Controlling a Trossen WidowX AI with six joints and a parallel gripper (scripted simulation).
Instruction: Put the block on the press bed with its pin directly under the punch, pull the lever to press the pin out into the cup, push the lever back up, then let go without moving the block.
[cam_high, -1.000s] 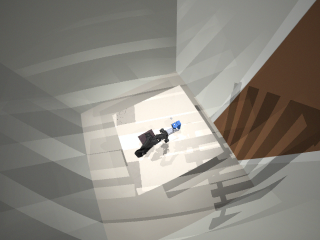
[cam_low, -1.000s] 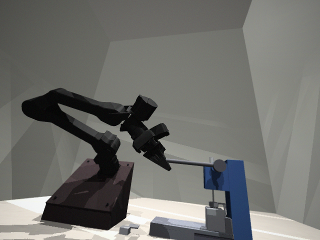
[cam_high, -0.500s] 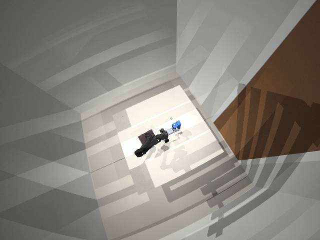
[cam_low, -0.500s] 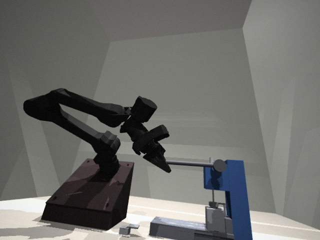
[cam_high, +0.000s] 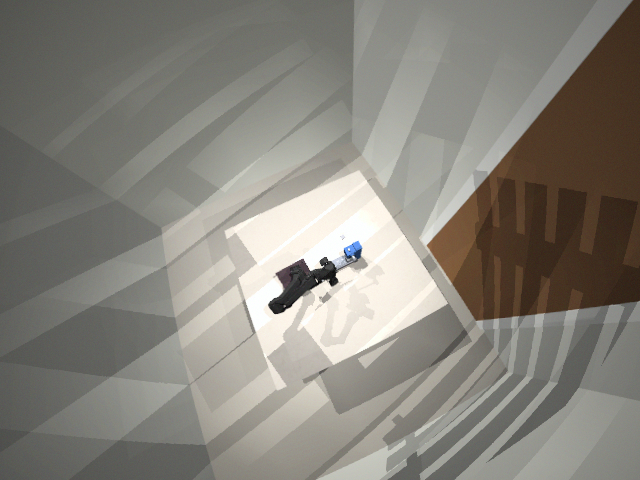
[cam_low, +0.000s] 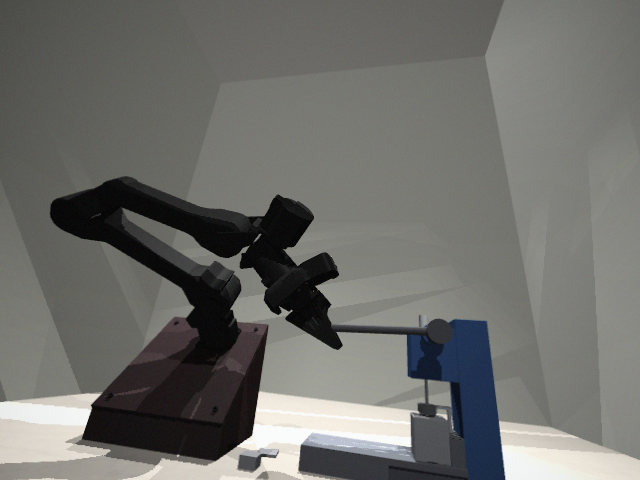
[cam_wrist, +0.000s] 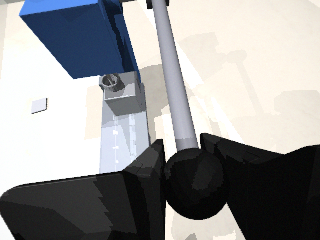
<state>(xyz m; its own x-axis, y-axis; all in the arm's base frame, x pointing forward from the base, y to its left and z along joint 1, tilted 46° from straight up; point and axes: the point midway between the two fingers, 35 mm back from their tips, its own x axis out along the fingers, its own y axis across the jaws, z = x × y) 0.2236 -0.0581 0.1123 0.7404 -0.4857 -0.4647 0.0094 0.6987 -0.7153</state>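
Now: gripper tip 50 mm short of the press lever, 10 mm to the right of it and 30 mm below it. The rest, counted from my gripper tip: grey part: 110 mm behind, 20 mm to the left, 150 mm below; then thin punch rod: 130 mm ahead, 70 mm to the left, 20 mm below.
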